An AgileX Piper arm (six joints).
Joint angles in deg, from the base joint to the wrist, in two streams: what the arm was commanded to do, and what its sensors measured. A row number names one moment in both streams.
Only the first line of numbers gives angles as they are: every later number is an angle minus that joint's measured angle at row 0.
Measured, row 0:
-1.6, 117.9, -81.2, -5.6, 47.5, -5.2
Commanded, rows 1 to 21:
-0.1, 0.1, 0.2, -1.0, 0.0, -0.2
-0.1, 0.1, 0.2, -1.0, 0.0, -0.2
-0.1, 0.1, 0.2, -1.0, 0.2, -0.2
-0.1, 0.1, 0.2, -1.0, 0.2, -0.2
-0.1, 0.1, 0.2, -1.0, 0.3, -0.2
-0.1, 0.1, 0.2, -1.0, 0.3, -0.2
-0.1, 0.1, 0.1, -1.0, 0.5, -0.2
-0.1, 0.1, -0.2, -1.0, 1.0, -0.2
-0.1, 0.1, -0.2, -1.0, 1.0, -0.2
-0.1, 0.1, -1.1, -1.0, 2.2, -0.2
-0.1, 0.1, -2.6, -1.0, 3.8, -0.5
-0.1, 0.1, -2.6, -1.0, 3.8, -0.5
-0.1, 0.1, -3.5, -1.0, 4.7, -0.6
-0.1, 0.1, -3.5, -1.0, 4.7, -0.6
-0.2, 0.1, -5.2, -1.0, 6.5, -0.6
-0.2, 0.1, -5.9, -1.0, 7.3, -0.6
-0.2, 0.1, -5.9, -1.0, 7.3, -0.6
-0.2, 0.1, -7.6, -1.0, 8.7, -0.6
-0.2, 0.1, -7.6, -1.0, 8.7, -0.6
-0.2, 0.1, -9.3, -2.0, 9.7, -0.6
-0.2, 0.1, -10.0, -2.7, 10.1, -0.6
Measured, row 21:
0.1, 0.1, -8.1, -1.0, 8.0, -0.2
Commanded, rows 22 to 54:
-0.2, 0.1, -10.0, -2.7, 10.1, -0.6
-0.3, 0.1, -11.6, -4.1, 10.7, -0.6
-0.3, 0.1, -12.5, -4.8, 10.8, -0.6
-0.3, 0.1, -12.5, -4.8, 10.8, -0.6
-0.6, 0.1, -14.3, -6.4, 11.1, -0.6
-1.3, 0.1, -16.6, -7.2, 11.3, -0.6
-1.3, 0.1, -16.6, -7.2, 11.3, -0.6
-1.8, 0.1, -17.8, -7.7, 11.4, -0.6
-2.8, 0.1, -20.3, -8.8, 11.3, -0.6
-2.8, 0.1, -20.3, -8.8, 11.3, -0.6
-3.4, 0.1, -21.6, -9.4, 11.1, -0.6
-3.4, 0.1, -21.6, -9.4, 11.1, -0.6
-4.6, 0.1, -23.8, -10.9, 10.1, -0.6
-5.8, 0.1, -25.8, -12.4, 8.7, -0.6
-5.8, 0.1, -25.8, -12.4, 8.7, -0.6
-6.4, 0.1, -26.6, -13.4, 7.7, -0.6
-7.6, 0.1, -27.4, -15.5, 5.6, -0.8
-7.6, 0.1, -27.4, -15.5, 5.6, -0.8
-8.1, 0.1, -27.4, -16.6, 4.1, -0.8
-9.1, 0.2, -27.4, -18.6, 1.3, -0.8
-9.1, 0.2, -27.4, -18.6, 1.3, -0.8
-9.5, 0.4, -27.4, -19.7, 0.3, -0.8
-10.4, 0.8, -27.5, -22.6, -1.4, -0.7
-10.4, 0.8, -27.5, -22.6, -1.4, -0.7
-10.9, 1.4, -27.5, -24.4, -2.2, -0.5
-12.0, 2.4, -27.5, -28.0, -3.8, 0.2
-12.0, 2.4, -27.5, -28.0, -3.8, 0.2
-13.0, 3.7, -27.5, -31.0, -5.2, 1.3
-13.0, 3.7, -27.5, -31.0, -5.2, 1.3
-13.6, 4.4, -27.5, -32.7, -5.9, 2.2
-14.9, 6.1, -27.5, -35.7, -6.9, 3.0
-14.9, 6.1, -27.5, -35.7, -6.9, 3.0
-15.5, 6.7, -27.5, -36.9, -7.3, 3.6
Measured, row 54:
-13.7, 4.8, -27.3, -32.1, -5.3, 2.0
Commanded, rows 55 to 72:
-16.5, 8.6, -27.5, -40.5, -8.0, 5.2
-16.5, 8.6, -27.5, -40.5, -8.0, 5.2
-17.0, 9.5, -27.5, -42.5, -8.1, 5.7
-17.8, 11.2, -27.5, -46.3, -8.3, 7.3
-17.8, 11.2, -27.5, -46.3, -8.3, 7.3
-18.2, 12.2, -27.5, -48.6, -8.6, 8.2
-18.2, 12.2, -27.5, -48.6, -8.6, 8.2
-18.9, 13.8, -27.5, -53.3, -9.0, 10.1
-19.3, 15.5, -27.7, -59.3, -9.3, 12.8
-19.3, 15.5, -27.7, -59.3, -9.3, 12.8
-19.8, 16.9, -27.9, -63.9, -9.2, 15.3
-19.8, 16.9, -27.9, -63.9, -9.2, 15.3
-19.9, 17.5, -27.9, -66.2, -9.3, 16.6
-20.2, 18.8, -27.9, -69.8, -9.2, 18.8
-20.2, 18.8, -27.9, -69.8, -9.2, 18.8
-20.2, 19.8, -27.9, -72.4, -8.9, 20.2
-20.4, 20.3, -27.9, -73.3, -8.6, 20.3
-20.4, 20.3, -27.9, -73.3, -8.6, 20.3
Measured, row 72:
-19.9, 19.3, -27.4, -68.7, -8.7, 18.3
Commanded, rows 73 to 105:
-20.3, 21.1, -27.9, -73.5, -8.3, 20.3
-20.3, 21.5, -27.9, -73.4, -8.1, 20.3
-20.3, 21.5, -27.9, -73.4, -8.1, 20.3
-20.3, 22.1, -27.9, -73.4, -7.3, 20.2
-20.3, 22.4, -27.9, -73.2, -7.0, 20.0
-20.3, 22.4, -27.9, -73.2, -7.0, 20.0
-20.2, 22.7, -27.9, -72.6, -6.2, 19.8
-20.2, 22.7, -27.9, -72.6, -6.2, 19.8
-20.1, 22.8, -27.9, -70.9, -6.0, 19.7
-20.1, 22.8, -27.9, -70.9, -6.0, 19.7
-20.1, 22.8, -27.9, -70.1, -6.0, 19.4
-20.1, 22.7, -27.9, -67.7, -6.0, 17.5
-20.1, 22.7, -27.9, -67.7, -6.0, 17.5
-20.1, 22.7, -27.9, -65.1, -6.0, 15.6
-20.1, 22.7, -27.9, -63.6, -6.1, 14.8
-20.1, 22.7, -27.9, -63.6, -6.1, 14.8
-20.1, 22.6, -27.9, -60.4, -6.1, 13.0
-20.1, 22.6, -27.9, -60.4, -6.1, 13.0
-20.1, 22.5, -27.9, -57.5, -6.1, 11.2
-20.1, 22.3, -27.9, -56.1, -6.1, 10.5
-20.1, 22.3, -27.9, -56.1, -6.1, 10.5
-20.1, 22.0, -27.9, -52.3, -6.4, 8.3
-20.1, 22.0, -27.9, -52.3, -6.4, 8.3
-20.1, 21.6, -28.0, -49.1, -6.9, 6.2
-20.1, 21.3, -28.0, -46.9, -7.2, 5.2
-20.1, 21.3, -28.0, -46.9, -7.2, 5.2
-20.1, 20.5, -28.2, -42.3, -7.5, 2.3
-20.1, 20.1, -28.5, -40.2, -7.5, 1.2
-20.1, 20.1, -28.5, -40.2, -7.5, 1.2
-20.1, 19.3, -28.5, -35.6, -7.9, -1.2
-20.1, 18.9, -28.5, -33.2, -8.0, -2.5
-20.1, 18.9, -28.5, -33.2, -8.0, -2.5
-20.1, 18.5, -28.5, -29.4, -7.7, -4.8
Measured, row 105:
-20.0, 19.8, -28.0, -34.6, -7.6, -1.3
